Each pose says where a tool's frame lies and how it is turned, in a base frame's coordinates. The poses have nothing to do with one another.
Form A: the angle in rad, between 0 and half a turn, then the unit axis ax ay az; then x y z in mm.
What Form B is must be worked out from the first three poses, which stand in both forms.
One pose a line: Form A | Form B
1.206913 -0.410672 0.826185 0.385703 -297.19 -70.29 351.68 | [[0.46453 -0.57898 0.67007 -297.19], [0.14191 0.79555 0.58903 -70.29], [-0.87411 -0.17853 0.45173 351.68], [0 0 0 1]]
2.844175 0.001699 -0.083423 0.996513 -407.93 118.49 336.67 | [[-0.95609 -0.29231 -0.02114 -407.93], [0.29175 -0.94248 -0.16311 118.49], [0.02776 -0.16212 0.98638 336.67], [0 0 0 1]]
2.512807 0.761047 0.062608 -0.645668 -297.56 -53.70 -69.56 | [[0.23887 0.46594 -0.85196 -297.56], [-0.29358 -0.80165 -0.52074 -53.70], [-0.92561 0.37450 -0.05470 -69.56], [0 0 0 1]]
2.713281 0.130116 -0.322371 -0.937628 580.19 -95.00 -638.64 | [[-0.87734 0.30933 -0.36687 580.19], [-0.46953 -0.71121 0.52318 -95.00], [-0.09909 0.63127 0.76921 -638.64], [0 0 0 1]]
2.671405 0.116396 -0.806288 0.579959 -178.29 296.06 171.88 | [[-0.86586 -0.44027 -0.23761 -178.29], [0.08524 0.33817 -0.93722 296.06], [0.49298 -0.83175 -0.25528 171.88], [0 0 0 1]]
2.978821 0.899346 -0.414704 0.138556 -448.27 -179.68 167.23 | [[0.62017 -0.76345 0.18037 -448.27], [-0.71854 -0.64510 -0.25990 -179.68], [0.31478 0.03158 -0.94864 167.23], [0 0 0 1]]
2.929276 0.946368 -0.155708 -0.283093 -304.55 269.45 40.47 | [[0.79357 -0.23175 -0.56262 -304.55], [-0.35106 -0.92960 -0.11225 269.45], [-0.49699 0.28659 -0.81906 40.47], [0 0 0 1]]
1.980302 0.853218 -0.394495 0.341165 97.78 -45.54 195.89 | [[0.61967 -0.78356 0.04511 97.78], [-0.15765 -0.18057 -0.97085 -45.54], [0.76886 0.59450 -0.23542 195.89], [0 0 0 1]]
